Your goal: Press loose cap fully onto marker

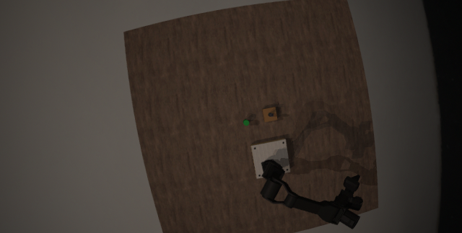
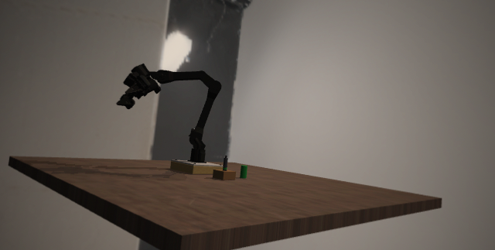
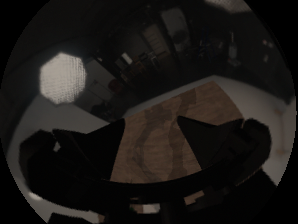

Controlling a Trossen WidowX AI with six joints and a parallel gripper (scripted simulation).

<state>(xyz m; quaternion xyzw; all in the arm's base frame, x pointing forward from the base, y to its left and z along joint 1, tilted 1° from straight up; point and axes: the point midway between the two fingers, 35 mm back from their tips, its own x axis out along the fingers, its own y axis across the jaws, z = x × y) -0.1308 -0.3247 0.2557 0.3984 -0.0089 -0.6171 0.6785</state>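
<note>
Right now my gripper tip is 37 cm short of the green cap, 40 cm to the right of it and 26 cm above it. The rest, counted from my gripper tip: tan holder block (38 cm ahead, 28 cm to the left, 27 cm below).
</note>
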